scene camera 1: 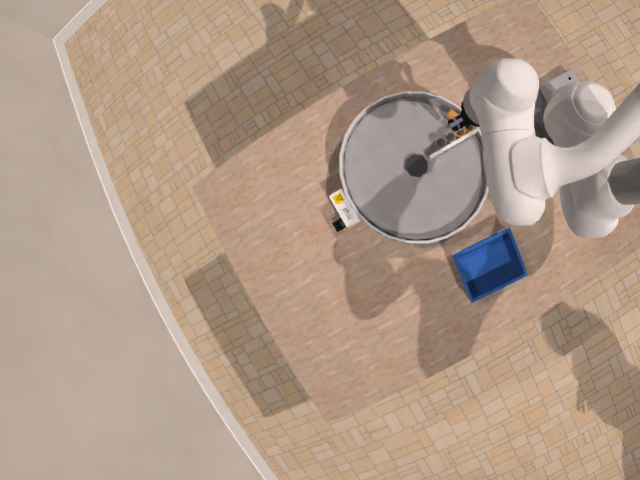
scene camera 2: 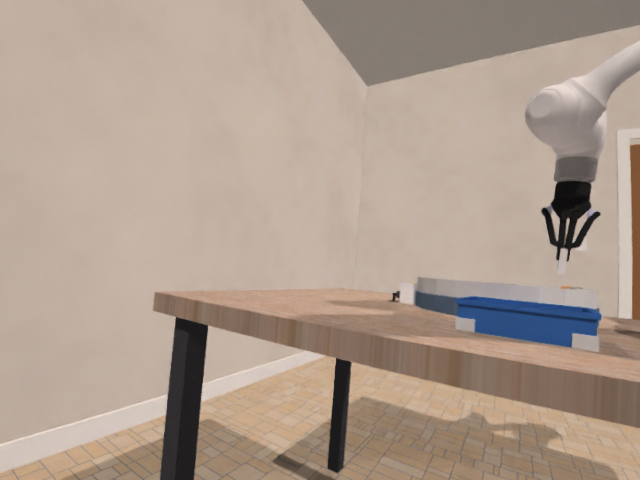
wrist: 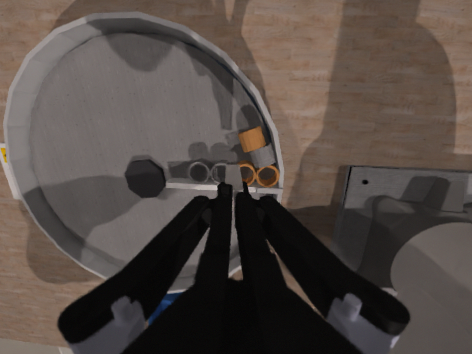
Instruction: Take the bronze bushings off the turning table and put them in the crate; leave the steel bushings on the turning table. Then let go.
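Frame: origin at the arm's base, x back, y left, z down, level; centimetres.
Where they show: gripper, fingertip midpoint: (scene camera 2: 560, 273) (wrist: 232, 175); arm's base, link origin: (wrist: 415, 246).
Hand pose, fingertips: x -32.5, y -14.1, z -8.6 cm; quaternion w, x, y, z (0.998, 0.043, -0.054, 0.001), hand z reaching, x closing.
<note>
Each offset is from my fingertips to the top centre of the thing. "spot": to the spot under its first point.
The grey round turning table (scene camera 1: 377, 149) (scene camera 2: 449, 286) (wrist: 100, 100) carries bronze and steel bushings by its rim. In the wrist view, two bronze bushings stand upright beside a white bar, one @(dx +4.6, dy +1.1, dz +3.8 cm) (wrist: 267, 186) against the rim and one @(dx +1.4, dy +1.1, dz +3.8 cm) (wrist: 253, 175) next to it. A third bronze bushing @(dx +2.1, dy -3.8, dz +3.2 cm) (wrist: 252, 139) lies on its side, touching a steel bushing @(dx +3.7, dy -1.7, dz +3.2 cm) (wrist: 263, 156). Two steel bushings, one @(dx -5.1, dy +1.1, dz +3.8 cm) (wrist: 189, 172) and another @(dx -1.8, dy +1.1, dz +3.8 cm) (wrist: 212, 173), stand farther inward along the bar. My gripper (scene camera 1: 454, 122) (scene camera 2: 562, 255) (wrist: 232, 175) is shut and empty, above the bushings. The blue crate @(dx -8.9, dy +37.6, dz +6.6 cm) (scene camera 1: 514, 250) (scene camera 2: 522, 321) (wrist: 165, 306) looks empty.
The white bar @(spot: dx -7.0, dy +3.4, dz +3.8 cm) (scene camera 1: 439, 152) (wrist: 192, 186) runs from near the dark hub @(dx -14.2, dy +3.2, dz +5.5 cm) (scene camera 1: 416, 165) (wrist: 145, 178) to the rim. A white labelled box @(spot: dx -37.9, dy +3.6, dz +5.8 cm) (scene camera 1: 343, 209) (scene camera 2: 407, 292) adjoins the turning table. The arm (scene camera 1: 506, 155) covers part of the rim in the overhead view.
</note>
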